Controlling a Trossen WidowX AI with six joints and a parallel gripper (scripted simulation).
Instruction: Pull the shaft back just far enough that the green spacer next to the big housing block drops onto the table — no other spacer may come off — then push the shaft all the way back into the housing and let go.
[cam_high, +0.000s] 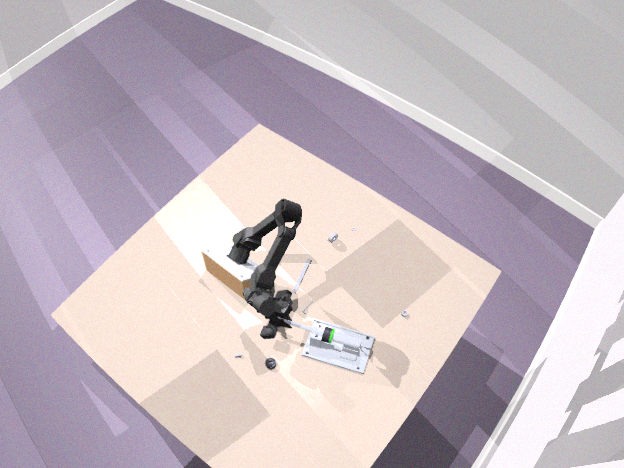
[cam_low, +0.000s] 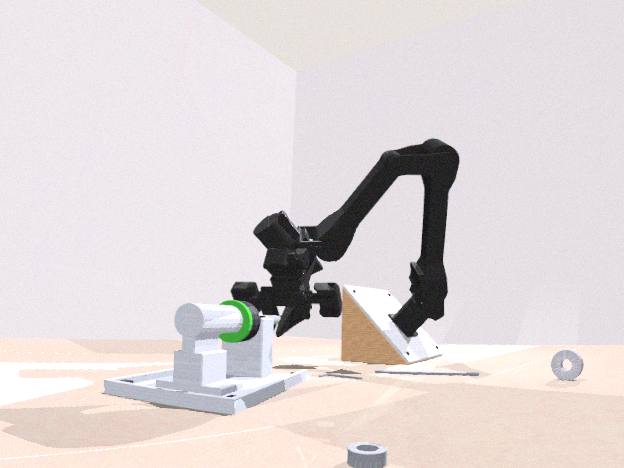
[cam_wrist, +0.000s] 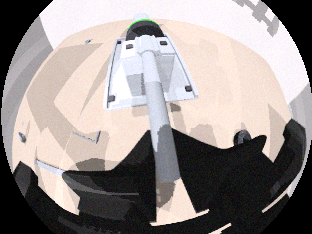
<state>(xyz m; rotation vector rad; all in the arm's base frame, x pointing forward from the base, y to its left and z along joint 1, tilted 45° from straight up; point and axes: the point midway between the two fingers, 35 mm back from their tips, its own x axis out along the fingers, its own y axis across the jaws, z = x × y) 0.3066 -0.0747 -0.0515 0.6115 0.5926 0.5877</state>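
Right now my gripper tip is 50 mm short of the grey shaft, 20 mm to the right of it and 20 mm below it. From my gripper tip the other things lie so: green spacer 140 mm ahead, 50 mm to the left, 20 mm above; then dark spacer 110 mm ahead, 40 mm to the left, 20 mm above.
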